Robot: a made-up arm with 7 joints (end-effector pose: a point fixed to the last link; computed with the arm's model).
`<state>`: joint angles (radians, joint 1 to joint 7).
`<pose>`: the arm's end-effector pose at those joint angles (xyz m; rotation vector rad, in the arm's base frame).
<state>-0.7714 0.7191 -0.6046 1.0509 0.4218 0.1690 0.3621</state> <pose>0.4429 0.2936 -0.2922 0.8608 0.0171 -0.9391</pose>
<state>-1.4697 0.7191 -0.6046 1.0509 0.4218 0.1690 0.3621</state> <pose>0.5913 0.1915 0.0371 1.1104 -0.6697 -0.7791</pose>
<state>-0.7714 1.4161 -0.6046 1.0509 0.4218 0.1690 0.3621</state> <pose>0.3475 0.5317 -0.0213 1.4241 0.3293 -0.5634</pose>
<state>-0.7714 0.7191 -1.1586 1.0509 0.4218 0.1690 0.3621</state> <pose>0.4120 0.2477 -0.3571 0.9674 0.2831 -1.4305</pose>
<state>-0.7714 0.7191 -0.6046 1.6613 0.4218 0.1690 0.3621</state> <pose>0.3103 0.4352 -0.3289 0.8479 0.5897 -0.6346</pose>
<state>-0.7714 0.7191 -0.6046 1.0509 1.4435 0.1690 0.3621</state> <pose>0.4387 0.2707 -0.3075 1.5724 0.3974 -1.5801</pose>
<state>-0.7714 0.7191 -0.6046 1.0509 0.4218 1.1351 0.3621</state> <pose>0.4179 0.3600 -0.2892 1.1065 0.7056 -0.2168</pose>
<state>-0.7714 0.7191 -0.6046 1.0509 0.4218 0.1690 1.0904</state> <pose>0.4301 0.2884 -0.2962 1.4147 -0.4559 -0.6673</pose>
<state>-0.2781 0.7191 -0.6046 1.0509 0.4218 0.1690 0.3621</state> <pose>0.2175 0.3470 -0.4268 0.6430 0.4933 -1.0017</pose>
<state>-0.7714 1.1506 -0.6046 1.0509 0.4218 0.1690 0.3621</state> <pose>0.3973 0.4646 -0.1394 1.2165 0.2095 -0.7175</pose>
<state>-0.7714 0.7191 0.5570 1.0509 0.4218 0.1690 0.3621</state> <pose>0.3805 0.4319 -0.2133 0.5316 -0.4638 0.0943</pose>
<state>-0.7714 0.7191 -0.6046 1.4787 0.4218 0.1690 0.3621</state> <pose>0.3578 0.3989 -0.3259 0.8576 0.4214 -0.7307</pose>
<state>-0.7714 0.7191 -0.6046 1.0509 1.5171 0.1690 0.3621</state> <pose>0.4378 0.2698 -0.3092 1.6234 0.4282 -1.6247</pose>
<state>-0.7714 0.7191 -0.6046 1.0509 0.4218 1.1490 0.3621</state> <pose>0.4172 0.3607 -0.2889 1.1089 0.7151 -0.2057</pose>
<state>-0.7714 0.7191 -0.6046 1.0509 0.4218 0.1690 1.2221</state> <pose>0.4282 0.2877 -0.2980 1.5082 -0.5437 -0.6071</pose>
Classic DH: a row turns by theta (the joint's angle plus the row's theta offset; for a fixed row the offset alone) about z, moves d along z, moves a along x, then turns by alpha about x. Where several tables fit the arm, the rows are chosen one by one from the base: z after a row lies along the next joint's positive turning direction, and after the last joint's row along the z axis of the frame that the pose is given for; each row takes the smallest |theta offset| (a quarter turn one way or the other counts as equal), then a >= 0, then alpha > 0; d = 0 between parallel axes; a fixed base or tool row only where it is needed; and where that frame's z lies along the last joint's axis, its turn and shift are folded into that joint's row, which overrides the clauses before.
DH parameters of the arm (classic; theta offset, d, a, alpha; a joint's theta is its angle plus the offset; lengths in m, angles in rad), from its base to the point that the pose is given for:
base (fixed): -0.071 0.0166 0.0292 -1.3004
joint 1: -1.3111 0.0626 -0.0068 -1.5708
joint 2: 1.2915 0.0058 0.02 1.5708
joint 3: -1.5708 -0.2571 0.0142 1.5708
joint 4: -1.5708 0.02 0.0161 1.5708
joint 5: 0 0.2573 0.0214 -1.5708
joint 6: -1.5708 0.01 0.075 1.5708
joint 7: 0.8792 0.0325 0.0138 -1.1417
tool (fixed): -1.5339 0.0161 0 0

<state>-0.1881 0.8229 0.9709 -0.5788 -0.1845 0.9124 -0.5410</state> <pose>0.2073 0.3331 0.1087 0.1373 -0.8719 -0.5654</pose>
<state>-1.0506 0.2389 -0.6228 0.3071 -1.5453 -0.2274 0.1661</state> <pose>0.4873 -0.0960 -0.0983 -1.6184 -1.1418 -0.4584</pose>
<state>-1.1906 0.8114 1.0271 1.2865 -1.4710 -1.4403 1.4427</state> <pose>0.3615 0.3694 -0.1492 0.2464 0.7639 -2.4736</pose>
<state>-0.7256 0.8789 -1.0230 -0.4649 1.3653 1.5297 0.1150</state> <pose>0.3362 -0.0139 -0.0682 1.5819 -0.6204 -0.6304</pose>
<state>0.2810 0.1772 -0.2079 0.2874 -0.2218 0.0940 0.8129</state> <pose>0.1086 0.1056 -0.4295 0.0246 -0.2068 0.0738</pose>
